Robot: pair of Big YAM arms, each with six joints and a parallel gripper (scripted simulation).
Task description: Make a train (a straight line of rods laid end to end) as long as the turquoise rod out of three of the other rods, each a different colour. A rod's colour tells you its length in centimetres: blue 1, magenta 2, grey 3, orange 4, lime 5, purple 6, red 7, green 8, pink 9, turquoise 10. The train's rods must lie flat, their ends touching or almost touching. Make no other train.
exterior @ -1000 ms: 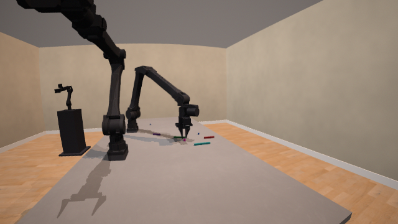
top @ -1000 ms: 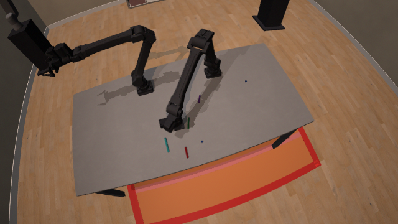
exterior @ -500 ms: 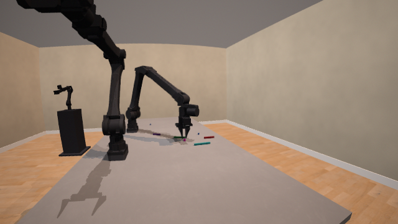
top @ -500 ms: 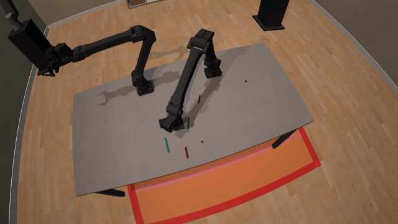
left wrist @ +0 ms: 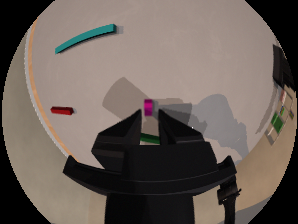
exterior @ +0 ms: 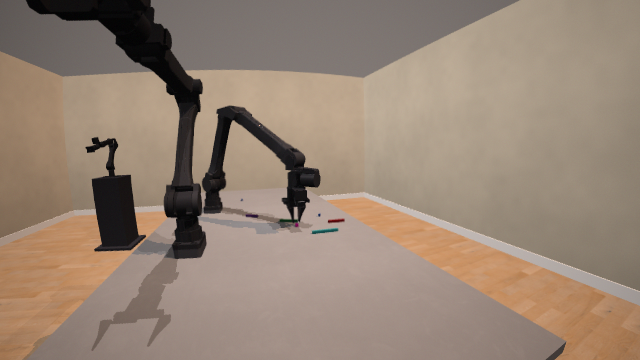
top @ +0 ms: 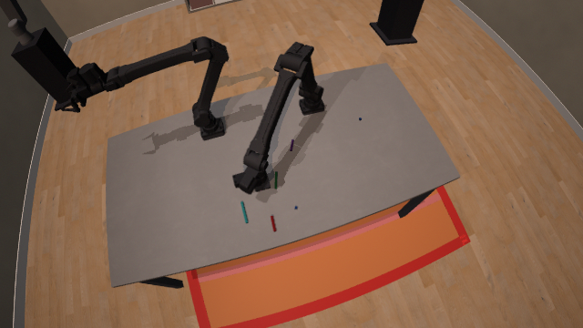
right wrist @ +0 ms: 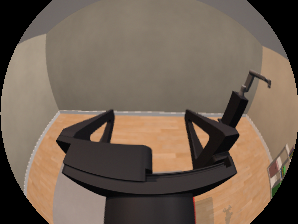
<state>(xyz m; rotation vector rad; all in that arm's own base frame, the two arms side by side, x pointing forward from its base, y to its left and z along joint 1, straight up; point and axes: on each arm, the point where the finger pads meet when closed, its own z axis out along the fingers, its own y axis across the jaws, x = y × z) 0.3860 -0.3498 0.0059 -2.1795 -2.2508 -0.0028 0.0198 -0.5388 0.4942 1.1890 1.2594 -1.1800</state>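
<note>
Now: the magenta rod 2 cm below my left hand. From my left hand the other things lie so: turquoise rod: 9 cm ahead, 11 cm to the right, 2 cm below; red rod: 17 cm ahead, 2 cm below; green rod: 2 cm behind, 7 cm to the left, 2 cm below.
</note>
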